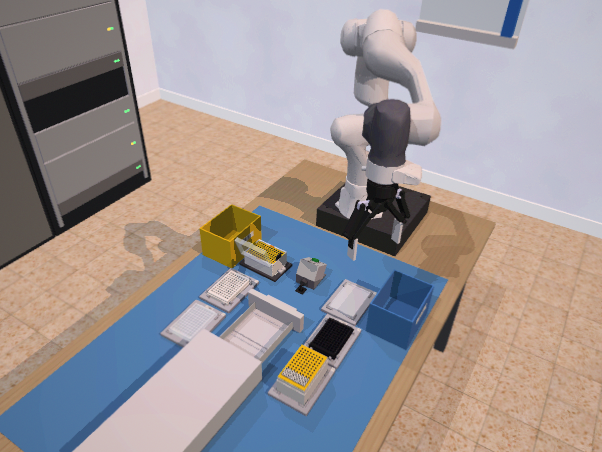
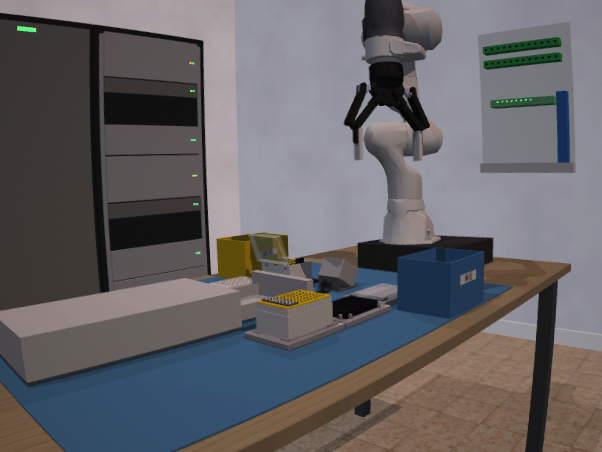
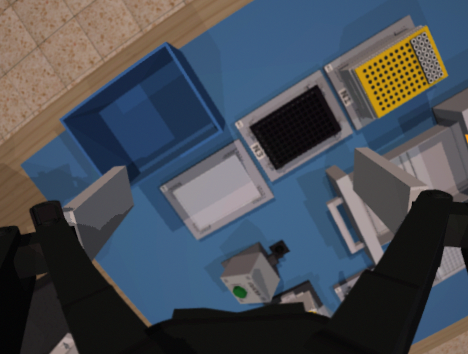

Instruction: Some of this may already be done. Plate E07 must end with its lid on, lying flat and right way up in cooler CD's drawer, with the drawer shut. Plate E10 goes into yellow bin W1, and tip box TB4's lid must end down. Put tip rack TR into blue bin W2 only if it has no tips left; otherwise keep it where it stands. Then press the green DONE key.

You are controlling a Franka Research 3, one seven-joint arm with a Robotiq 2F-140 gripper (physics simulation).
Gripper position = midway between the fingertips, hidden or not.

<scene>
In view: the gripper (image 2: 389,160), a black plate (image 1: 329,341), a tip rack TR (image 2: 297,313), a cooler CD (image 2: 54,339), a pale flat piece (image 1: 349,300), a white plate (image 1: 230,286), a pale plate (image 1: 198,317) and a tip box TB4 (image 1: 276,270).
The black plate also shows in image 2 (image 2: 355,305) and in image 3 (image 3: 306,121). The tip rack TR is seen too in image 1 (image 1: 302,374) and in image 3 (image 3: 409,63). The cooler CD shows as well in image 1 (image 1: 200,388). Image 2 does not show the pale plate, which is hidden by the cooler CD.
</scene>
